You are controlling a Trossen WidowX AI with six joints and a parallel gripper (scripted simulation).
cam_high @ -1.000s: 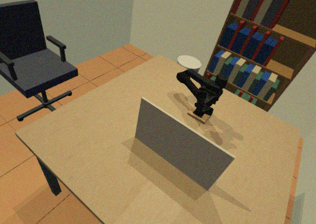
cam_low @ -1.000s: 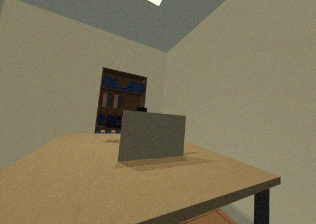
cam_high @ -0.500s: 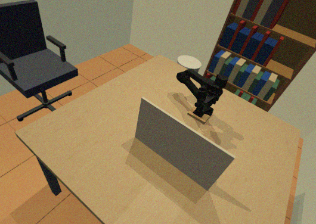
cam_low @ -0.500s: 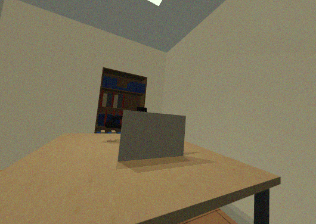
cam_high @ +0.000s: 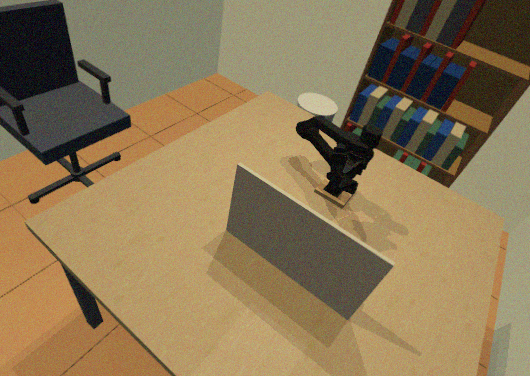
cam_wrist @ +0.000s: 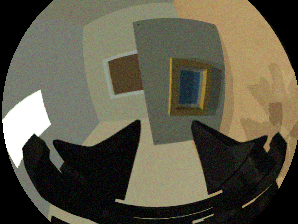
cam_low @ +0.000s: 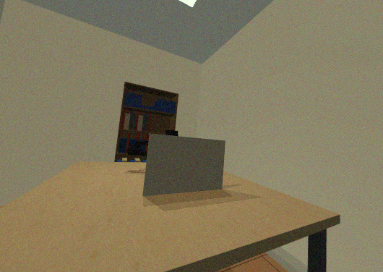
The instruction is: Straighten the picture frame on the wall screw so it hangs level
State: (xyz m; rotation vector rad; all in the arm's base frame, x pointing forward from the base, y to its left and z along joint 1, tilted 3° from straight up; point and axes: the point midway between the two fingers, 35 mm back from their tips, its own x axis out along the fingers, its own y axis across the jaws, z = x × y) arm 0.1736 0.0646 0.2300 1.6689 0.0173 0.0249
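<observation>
Right now my gripper tip is 21 cm short of the picture frame, 9 cm above it and 2 cm to the right of it. Also, from my gripper tip: grey wall panel 22 cm ahead, 10 cm below.
</observation>
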